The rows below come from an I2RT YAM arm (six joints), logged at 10 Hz.
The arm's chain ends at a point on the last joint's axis. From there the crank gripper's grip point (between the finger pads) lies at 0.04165 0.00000 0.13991 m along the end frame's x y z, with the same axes.
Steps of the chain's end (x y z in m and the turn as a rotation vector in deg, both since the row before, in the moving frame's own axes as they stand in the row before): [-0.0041, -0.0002, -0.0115, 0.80, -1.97, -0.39]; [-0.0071, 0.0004, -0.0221, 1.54, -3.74, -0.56]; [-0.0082, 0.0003, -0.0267, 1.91, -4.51, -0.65]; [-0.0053, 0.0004, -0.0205, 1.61, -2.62, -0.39]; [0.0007, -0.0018, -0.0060, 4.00, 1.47, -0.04]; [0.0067, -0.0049, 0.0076, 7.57, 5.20, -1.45]
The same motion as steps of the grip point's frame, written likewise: [-0.0089, -0.0024, -0.0102, 0.80, -1.97, -0.39]; [-0.0163, -0.0038, -0.0197, 1.54, -3.74, -0.56]; [-0.0194, -0.0048, -0.0239, 1.91, -4.51, -0.65]; [-0.0118, -0.0038, -0.0188, 1.61, -2.62, -0.39]; [0.0043, -0.0116, -0.0075, 4.00, 1.47, -0.04]; [0.0189, -0.0243, 0.0020, 7.57, 5.20, -1.45]
